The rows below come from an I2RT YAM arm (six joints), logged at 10 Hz.
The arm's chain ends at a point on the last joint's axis. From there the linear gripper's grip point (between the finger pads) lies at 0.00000 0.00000 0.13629 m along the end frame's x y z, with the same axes.
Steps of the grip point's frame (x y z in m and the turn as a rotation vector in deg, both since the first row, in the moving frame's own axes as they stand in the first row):
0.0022, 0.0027, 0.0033, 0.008, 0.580, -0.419
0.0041, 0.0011, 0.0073, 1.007, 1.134, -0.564
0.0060, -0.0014, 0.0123, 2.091, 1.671, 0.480
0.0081, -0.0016, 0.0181, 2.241, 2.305, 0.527
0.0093, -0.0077, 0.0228, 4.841, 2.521, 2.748
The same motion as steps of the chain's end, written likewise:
0.0008, 0.0027, 0.0033, 0.008, 0.580, -0.419
0.0014, 0.0035, 0.0073, 1.007, 1.134, -0.564
0.0020, 0.0036, 0.0124, 2.091, 1.671, 0.480
0.0026, 0.0037, 0.0183, 2.241, 2.305, 0.527
0.0030, 0.0036, 0.0234, 4.841, 2.521, 2.748

